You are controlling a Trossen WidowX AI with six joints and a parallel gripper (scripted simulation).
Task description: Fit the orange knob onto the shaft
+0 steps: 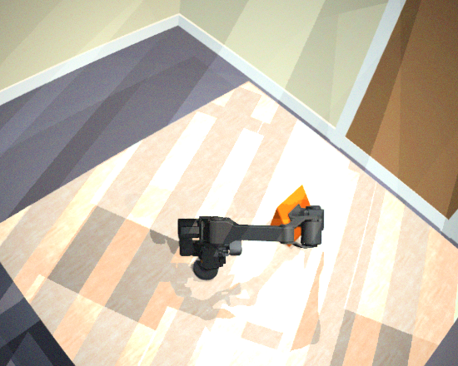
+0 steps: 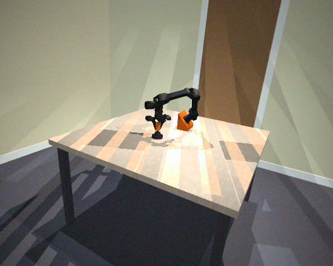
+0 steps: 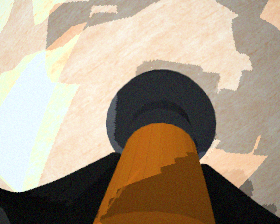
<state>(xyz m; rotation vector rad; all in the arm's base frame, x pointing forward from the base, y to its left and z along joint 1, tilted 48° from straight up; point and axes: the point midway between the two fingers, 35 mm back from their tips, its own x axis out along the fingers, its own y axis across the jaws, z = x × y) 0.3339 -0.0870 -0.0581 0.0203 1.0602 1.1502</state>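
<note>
My gripper tip is now 2 cm below the orange knob. Also, from my gripper tip: dark round pedestal: 4 cm below.
</note>
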